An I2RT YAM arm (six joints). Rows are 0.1 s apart.
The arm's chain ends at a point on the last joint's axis. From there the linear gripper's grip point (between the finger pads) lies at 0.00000 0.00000 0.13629 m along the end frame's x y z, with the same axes.
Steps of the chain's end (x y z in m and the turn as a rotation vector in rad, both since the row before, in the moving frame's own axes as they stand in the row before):
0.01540, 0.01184, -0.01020, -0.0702, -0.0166, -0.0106
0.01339, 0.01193, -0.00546, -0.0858, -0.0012, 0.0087
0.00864, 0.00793, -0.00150, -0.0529, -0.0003, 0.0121
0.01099, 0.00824, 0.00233, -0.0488, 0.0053, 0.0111
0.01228, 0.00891, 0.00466, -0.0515, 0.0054, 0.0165
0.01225, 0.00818, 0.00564, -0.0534, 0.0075, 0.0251
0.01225, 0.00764, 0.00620, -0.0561, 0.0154, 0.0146
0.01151, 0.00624, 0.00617, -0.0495, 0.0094, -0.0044
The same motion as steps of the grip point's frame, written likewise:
0.01319, 0.02141, -0.01055, -0.0702, -0.0166, -0.0106
0.01318, 0.02361, -0.00596, -0.0858, -0.0012, 0.0087
0.00856, 0.01514, -0.00169, -0.0529, -0.0003, 0.0121
0.01168, 0.01489, 0.00217, -0.0488, 0.0053, 0.0111
0.01296, 0.01593, 0.00448, -0.0515, 0.0054, 0.0165
0.01318, 0.01547, 0.00544, -0.0534, 0.0075, 0.0251
0.01429, 0.01530, 0.00597, -0.0561, 0.0154, 0.0146
0.01281, 0.01298, 0.00600, -0.0495, 0.0094, -0.0044

